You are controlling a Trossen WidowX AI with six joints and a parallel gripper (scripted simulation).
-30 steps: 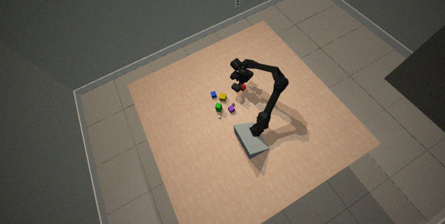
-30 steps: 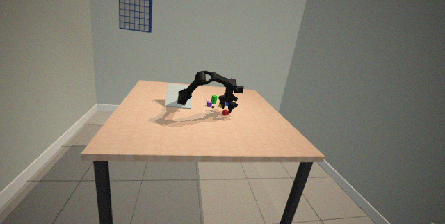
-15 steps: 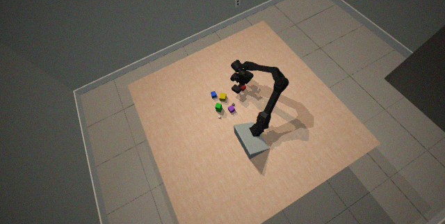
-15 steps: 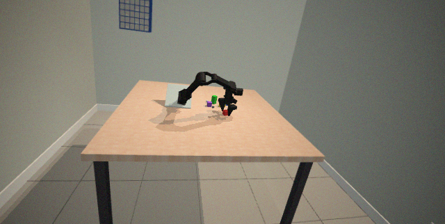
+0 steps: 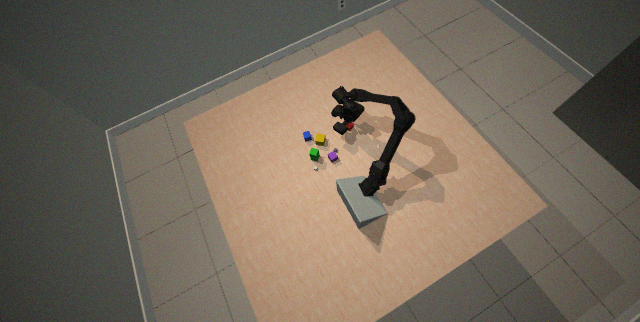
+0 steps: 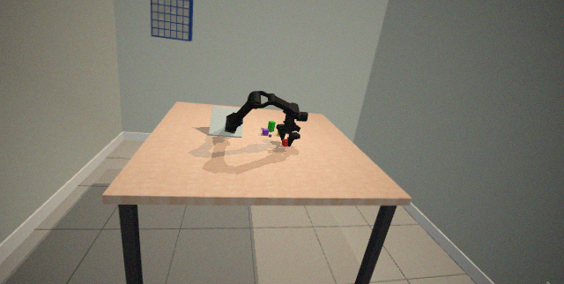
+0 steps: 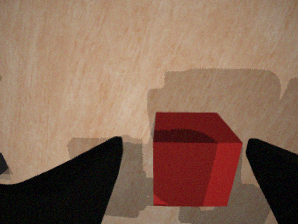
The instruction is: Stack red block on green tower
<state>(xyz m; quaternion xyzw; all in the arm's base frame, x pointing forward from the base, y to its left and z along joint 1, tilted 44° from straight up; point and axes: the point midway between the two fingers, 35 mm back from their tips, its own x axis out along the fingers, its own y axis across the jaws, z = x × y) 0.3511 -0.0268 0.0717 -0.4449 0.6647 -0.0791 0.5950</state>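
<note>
My gripper tip is 150 mm past the small white bit and 240 mm to the right of it. Also, from my gripper tip: yellow block 20 mm behind, 160 mm to the left, 10 mm above; red block 10 mm above; purple block 130 mm behind, 140 mm to the left, 10 mm above.
</note>
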